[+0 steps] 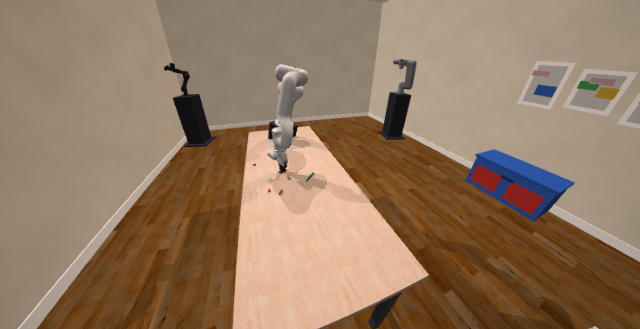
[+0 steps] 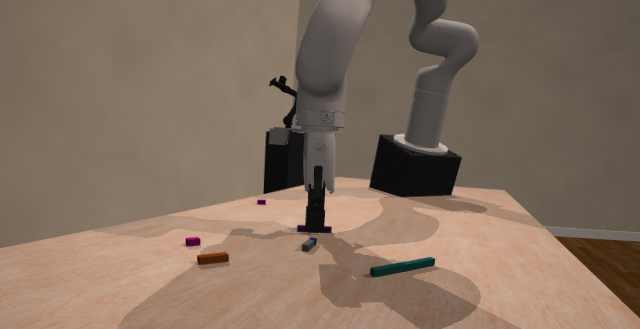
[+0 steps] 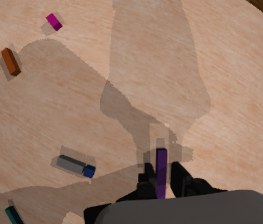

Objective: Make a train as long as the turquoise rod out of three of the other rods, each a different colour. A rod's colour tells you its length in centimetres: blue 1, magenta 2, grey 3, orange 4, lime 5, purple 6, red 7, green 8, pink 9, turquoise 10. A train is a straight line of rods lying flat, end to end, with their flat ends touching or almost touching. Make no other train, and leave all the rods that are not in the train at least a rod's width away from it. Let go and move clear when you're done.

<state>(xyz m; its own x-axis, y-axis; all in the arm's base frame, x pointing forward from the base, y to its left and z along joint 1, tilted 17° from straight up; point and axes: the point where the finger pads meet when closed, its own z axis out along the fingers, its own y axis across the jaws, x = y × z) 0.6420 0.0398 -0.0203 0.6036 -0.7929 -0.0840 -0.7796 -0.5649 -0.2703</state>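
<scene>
My gripper is now 20 mm above the purple rod. The rest, counted from my hand: turquoise rod: 200 mm to the left, 80 mm ahead, 20 mm below; grey rod: 80 mm ahead, 50 mm to the left, 20 mm below; blue rod: 60 mm ahead, 40 mm to the left, 20 mm below.
</scene>
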